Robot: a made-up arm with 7 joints.
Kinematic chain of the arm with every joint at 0, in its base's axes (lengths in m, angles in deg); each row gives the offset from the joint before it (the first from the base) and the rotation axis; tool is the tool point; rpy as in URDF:
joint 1: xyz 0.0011 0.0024 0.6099 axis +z
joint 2: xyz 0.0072 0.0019 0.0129 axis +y
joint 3: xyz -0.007 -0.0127 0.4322 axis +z
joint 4: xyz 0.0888 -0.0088 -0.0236 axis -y
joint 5: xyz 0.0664 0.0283 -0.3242 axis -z
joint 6: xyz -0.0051 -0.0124 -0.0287 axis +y
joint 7: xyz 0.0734 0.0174 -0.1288 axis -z
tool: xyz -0.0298 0.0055 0.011 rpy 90 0 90
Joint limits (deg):
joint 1: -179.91..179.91
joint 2: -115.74..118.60
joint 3: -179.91..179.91
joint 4: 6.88..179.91
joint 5: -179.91..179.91
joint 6: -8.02..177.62
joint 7: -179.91..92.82
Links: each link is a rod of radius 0.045 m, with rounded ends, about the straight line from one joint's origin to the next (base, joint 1, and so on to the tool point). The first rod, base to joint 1, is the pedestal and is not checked.
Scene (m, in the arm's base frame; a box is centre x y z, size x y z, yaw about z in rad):
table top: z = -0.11
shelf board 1: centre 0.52 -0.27 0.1 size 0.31 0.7 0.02 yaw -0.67
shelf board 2: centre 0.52 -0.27 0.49 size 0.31 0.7 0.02 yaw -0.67
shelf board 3: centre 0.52 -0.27 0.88 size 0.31 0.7 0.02 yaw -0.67
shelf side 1: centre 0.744 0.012 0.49 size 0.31 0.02 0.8 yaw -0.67
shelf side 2: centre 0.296 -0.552 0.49 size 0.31 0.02 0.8 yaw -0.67
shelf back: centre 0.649 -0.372 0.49 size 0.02 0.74 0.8 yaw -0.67
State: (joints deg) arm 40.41 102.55 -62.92 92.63 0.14 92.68 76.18
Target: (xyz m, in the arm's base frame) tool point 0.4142 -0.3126 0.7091
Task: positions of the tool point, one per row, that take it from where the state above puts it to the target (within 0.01 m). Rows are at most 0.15 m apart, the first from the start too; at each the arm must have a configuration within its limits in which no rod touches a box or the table.
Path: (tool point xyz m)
1: 0.4601 -0.0381 0.2531
2: 0.3837 0.0243 0.2466
3: 0.3051 0.0538 0.2567
4: 0.2359 0.0561 0.2835
5: 0.1831 0.0409 0.3259
6: 0.2260 0.0445 0.3880
7: 0.2628 0.0148 0.4638
8: 0.2752 -0.0389 0.5470
9: 0.2531 -0.0983 0.6309
10: 0.1993 -0.1424 0.7091
11: 0.3012 -0.2366 0.7189
12: 0.4142 -0.3126 0.7091

